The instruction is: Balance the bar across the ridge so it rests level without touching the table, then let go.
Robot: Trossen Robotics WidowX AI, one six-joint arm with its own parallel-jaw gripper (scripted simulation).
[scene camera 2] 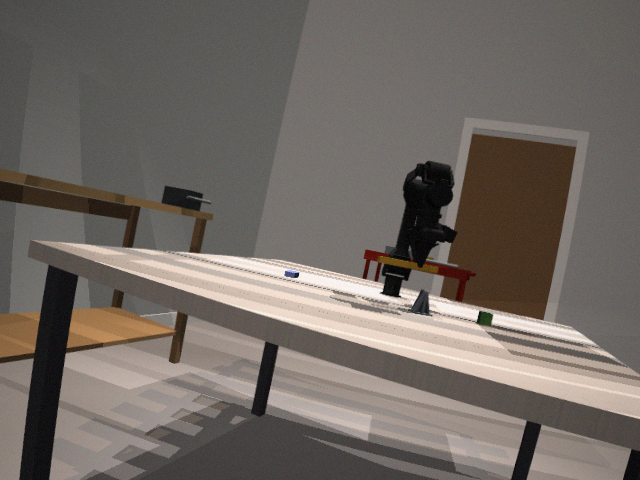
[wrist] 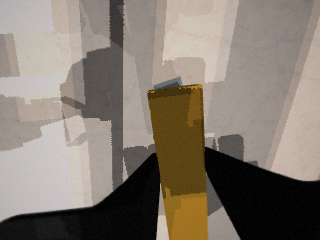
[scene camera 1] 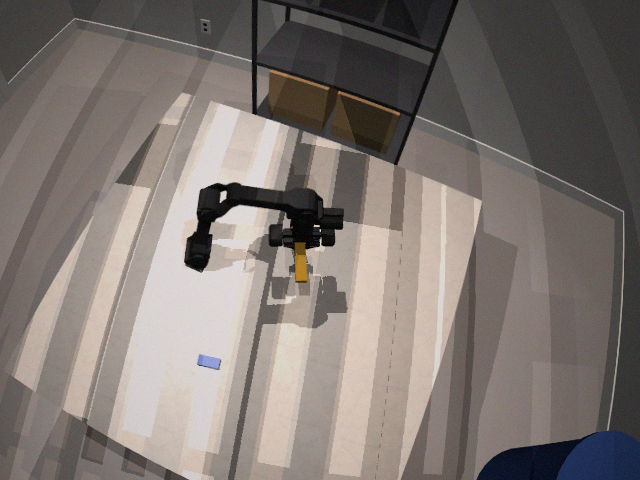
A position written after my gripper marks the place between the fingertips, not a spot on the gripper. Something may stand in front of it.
My gripper [scene camera 2: 418, 266] holds a yellow bar.
